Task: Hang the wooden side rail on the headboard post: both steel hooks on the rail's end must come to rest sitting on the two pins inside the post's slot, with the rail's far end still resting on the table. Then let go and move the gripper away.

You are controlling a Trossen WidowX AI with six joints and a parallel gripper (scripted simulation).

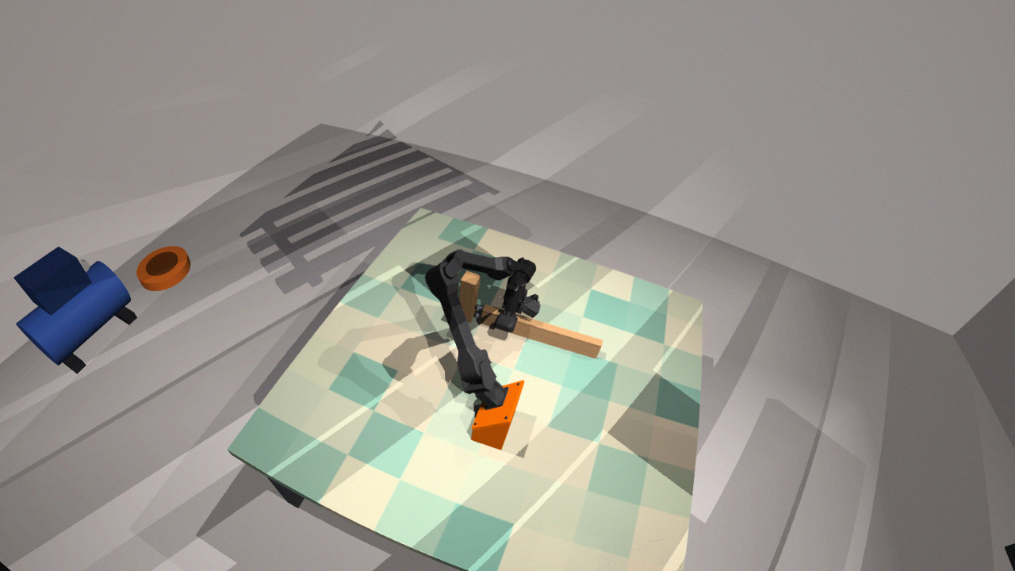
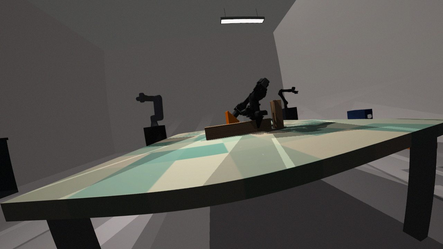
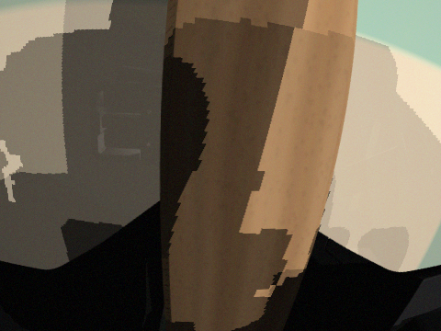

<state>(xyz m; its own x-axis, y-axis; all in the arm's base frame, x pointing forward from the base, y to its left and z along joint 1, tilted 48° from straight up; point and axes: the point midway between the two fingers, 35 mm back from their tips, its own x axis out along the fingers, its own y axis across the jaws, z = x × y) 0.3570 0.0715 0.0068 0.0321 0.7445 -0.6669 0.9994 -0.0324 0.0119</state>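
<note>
The headboard post lies 150 mm to the left of my gripper tip and 70 mm above it.
</note>
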